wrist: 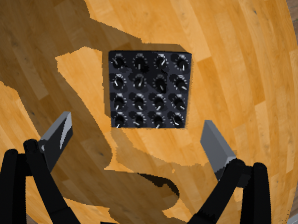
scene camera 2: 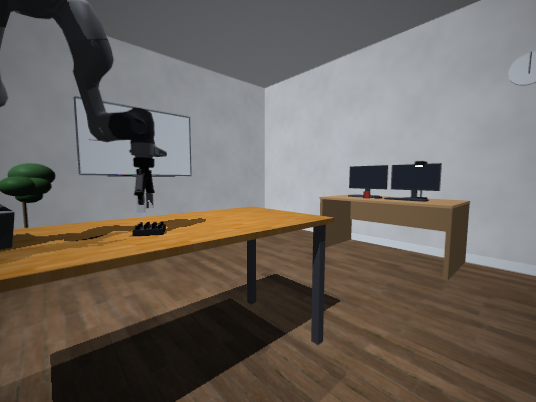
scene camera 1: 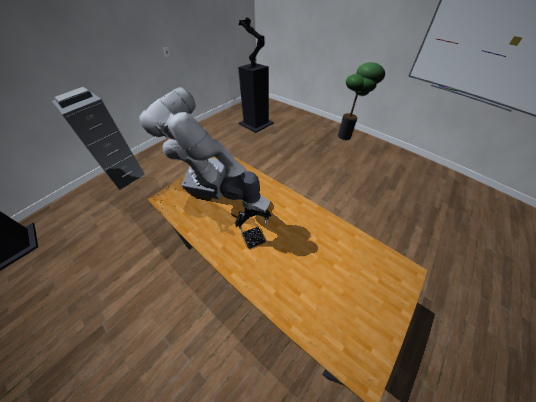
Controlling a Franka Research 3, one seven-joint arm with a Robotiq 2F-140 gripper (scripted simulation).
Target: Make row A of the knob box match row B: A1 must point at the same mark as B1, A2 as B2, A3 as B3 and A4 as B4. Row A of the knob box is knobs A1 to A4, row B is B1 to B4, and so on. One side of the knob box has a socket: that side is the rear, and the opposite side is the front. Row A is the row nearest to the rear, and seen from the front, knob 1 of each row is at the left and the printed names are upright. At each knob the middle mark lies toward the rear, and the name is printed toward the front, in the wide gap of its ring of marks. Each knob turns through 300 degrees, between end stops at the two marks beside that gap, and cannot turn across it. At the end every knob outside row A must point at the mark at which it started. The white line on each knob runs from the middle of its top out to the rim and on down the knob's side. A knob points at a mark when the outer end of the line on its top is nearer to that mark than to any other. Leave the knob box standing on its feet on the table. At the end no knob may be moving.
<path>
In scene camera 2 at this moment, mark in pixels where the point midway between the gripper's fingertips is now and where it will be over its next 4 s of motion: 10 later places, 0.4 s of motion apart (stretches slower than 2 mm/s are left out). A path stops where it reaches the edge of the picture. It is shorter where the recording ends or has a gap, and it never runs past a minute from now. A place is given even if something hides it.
My gripper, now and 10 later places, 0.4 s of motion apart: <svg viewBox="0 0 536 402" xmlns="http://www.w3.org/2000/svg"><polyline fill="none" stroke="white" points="145,210 145,210 142,210 136,210 132,210 132,210 132,210 133,209 134,208 134,208 135,208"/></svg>
</path>
